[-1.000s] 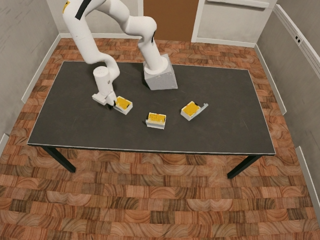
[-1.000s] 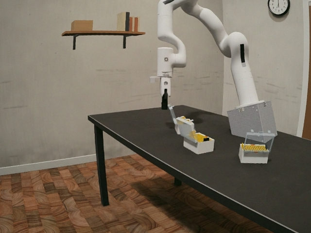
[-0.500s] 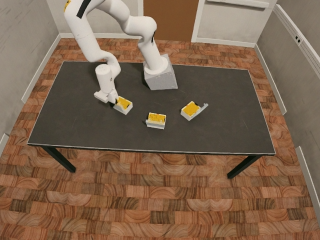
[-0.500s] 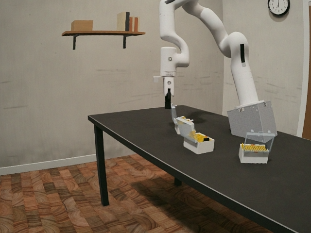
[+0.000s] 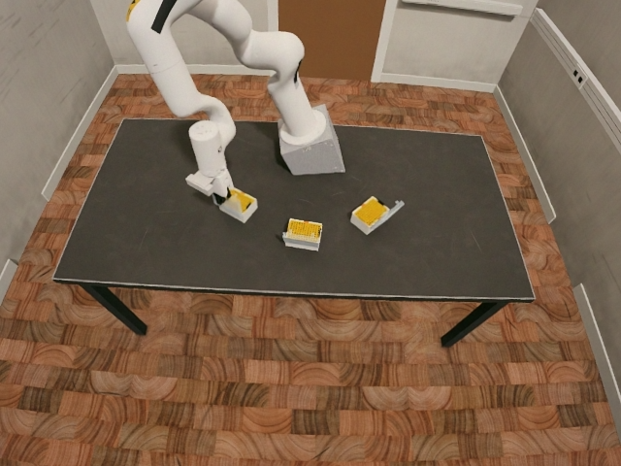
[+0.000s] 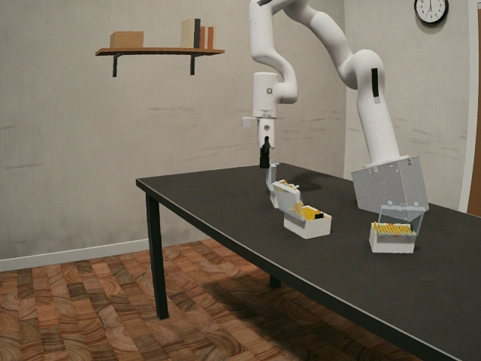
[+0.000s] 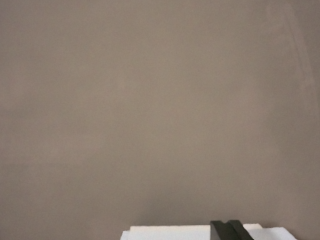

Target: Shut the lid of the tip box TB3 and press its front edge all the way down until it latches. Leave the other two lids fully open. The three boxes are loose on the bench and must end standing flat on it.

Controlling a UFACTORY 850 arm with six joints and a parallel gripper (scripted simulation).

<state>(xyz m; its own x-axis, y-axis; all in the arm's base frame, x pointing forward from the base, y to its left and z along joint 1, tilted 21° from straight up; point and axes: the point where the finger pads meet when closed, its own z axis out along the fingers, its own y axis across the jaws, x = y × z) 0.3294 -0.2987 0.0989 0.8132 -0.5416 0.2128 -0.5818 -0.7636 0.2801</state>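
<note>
My gripper is now 14 cm above the label, 11 cm past it and 8 cm to the right of it. The rest, counted from my hand: box lid: 27 cm to the left, 15 cm ahead, 5 cm below; then tip box: 29 cm to the left, 10 cm ahead, 8 cm below.
</note>
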